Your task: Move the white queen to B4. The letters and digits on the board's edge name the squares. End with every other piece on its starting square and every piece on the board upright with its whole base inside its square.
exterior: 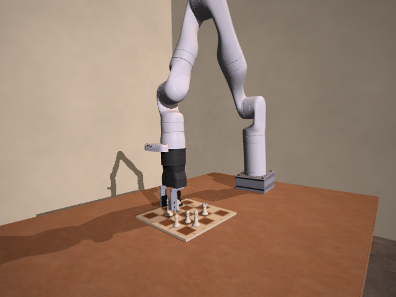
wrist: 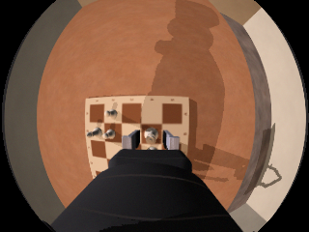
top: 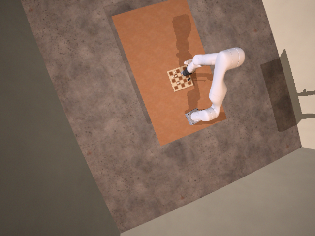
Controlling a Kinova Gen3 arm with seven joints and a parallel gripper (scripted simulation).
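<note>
Right now my hand is 4 cm to the right of the chessboard, 4 cm past it and 4 cm above it. The rest, counted from my hand: white piece 8 cm to the left, 7 cm behind, 2 cm below; black piece 8 cm behind, 4 cm to the right, 1 cm below.
</note>
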